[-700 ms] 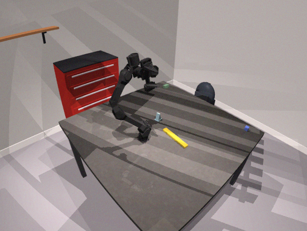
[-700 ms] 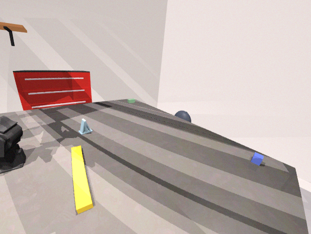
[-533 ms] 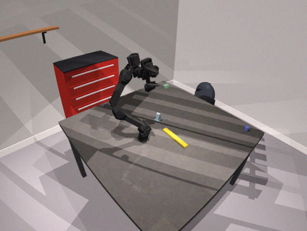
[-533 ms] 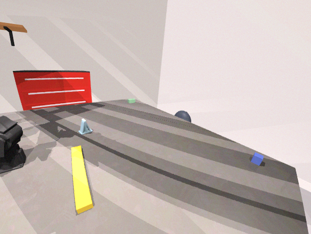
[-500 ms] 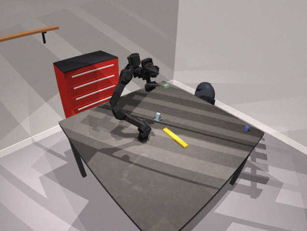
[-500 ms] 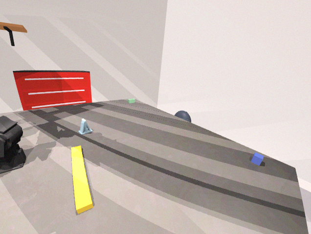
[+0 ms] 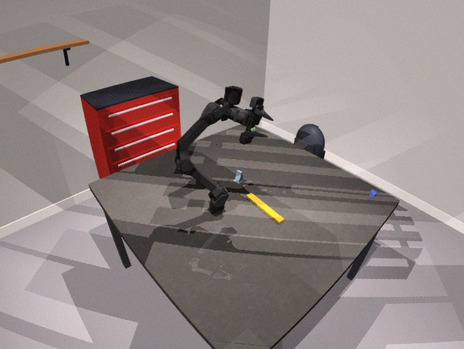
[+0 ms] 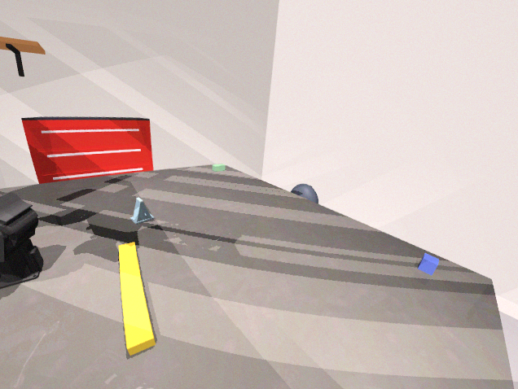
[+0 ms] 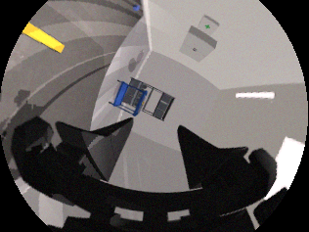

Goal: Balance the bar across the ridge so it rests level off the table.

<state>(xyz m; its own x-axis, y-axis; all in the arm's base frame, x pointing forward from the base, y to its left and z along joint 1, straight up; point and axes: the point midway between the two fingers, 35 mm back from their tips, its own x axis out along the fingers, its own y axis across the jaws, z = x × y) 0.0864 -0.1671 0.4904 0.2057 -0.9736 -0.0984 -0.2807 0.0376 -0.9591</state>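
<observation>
The yellow bar lies 9 cm ahead of my gripper tip, 6 cm to the left of it and 48 cm below it. Also, from my gripper tip: small green block (65 cm ahead, 70 cm to the left, 47 cm below); then small blue cube (65 cm ahead, 30 cm to the right, 47 cm below).
</observation>
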